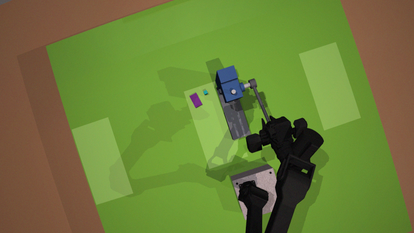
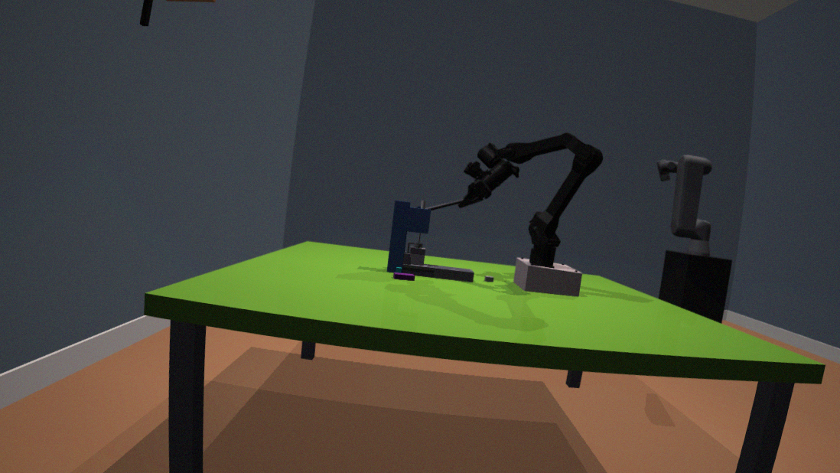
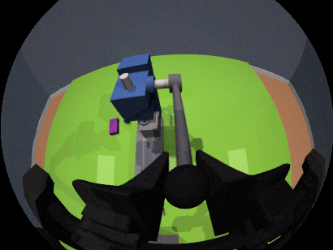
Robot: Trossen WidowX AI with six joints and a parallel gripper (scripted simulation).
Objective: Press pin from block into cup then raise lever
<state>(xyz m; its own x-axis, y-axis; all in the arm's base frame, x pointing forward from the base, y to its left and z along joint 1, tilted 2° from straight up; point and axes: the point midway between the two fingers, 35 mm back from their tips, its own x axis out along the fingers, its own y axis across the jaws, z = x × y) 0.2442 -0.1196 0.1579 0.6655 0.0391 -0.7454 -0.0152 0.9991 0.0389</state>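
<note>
Now: gripper tip 50 mm short of the lever and 10 mm to the right of it. From my gripper tip the other things lie so: small dark thing (210 mm below, 120 mm behind, 50 mm to the left); then small teal cube (210 mm below, 160 mm to the left, 160 mm ahead); then punch rod (110 mm ahead, 80 mm to the left, 80 mm below).
</note>
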